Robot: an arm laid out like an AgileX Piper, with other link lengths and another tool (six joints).
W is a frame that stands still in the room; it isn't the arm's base.
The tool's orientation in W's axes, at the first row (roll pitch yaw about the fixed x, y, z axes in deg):
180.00 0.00 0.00
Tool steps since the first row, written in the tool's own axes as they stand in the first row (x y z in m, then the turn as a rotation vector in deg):
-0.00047 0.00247 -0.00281 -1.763 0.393 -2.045
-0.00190 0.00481 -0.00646 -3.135 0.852 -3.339
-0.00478 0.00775 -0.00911 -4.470 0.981 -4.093
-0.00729 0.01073 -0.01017 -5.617 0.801 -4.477
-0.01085 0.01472 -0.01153 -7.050 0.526 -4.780
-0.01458 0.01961 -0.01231 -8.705 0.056 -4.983
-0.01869 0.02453 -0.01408 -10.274 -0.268 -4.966
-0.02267 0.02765 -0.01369 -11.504 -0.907 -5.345
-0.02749 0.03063 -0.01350 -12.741 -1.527 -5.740
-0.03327 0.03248 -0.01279 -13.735 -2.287 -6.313
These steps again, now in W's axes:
-0.00047 -0.00247 0.00281 -1.763 -0.393 2.045
-0.00190 -0.00481 0.00646 -3.135 -0.852 3.339
-0.00478 -0.00775 0.00911 -4.470 -0.981 4.093
-0.00729 -0.01073 0.01017 -5.617 -0.801 4.477
-0.01085 -0.01472 0.01153 -7.050 -0.526 4.780
-0.01458 -0.01961 0.01231 -8.705 -0.056 4.983
-0.01869 -0.02453 0.01408 -10.274 0.268 4.966
-0.02267 -0.02765 0.01369 -11.504 0.907 5.345
-0.02749 -0.03063 0.01350 -12.741 1.527 5.740
-0.03327 -0.03248 0.01279 -13.735 2.287 6.313

